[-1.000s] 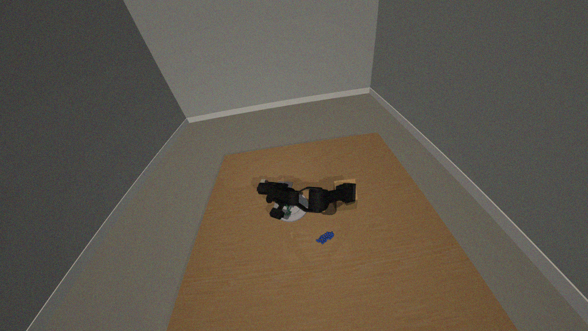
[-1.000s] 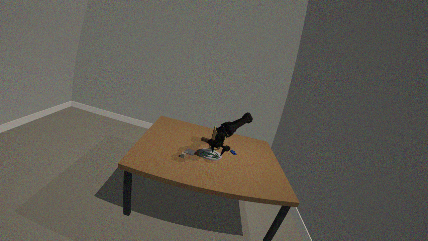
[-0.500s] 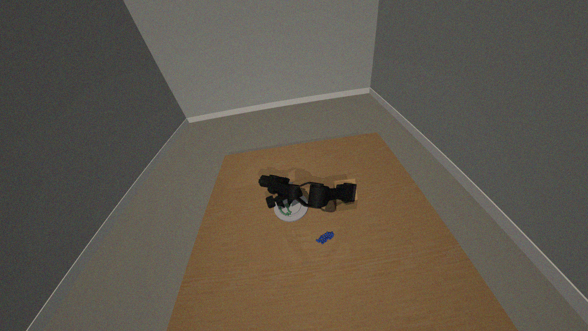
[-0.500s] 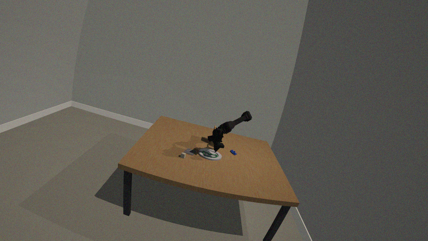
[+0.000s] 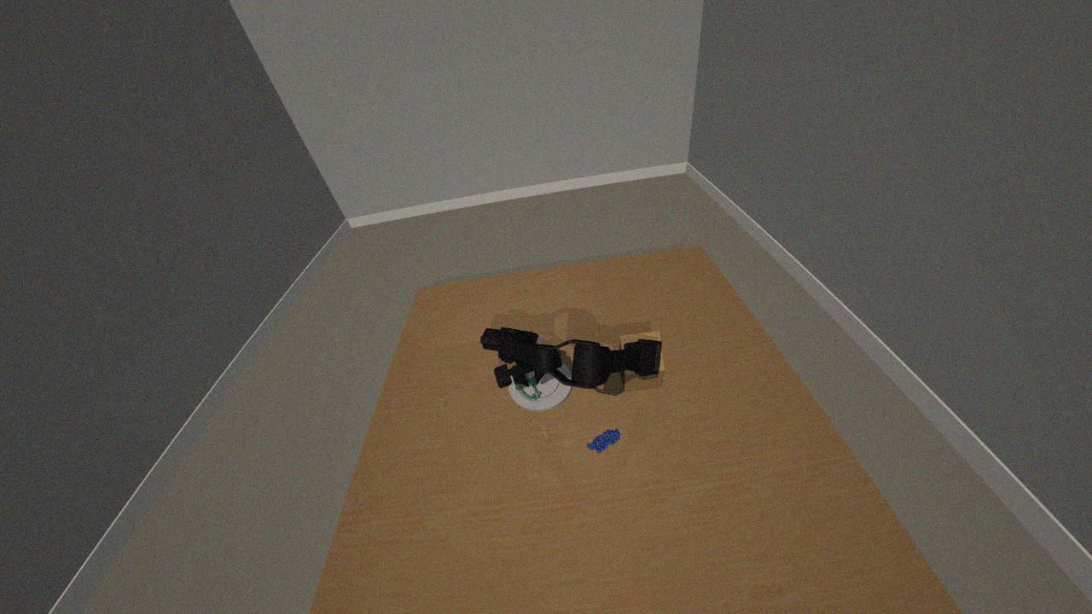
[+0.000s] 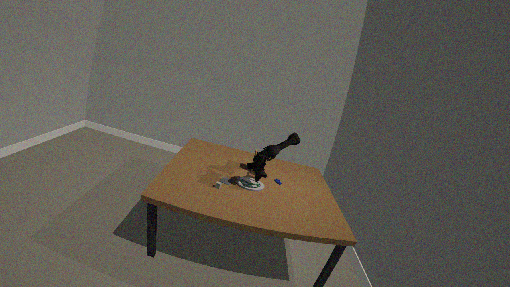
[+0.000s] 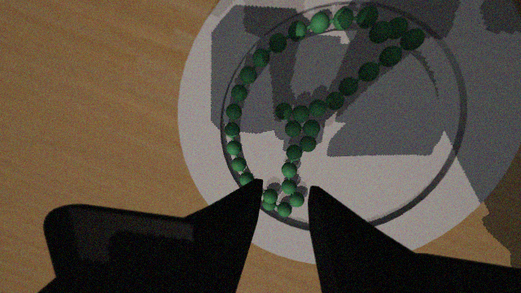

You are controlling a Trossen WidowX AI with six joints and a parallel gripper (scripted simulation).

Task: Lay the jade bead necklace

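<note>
The round bead board lies 30 mm to the right of my gripper tip, 30 mm below it and 20 mm behind it. From my gripper tip the other things lie so: pale block 230 mm to the right, 160 mm ahead, 30 mm below; then flat grey plate 200 mm to the right, 40 mm below, 30 mm ahead.
</note>
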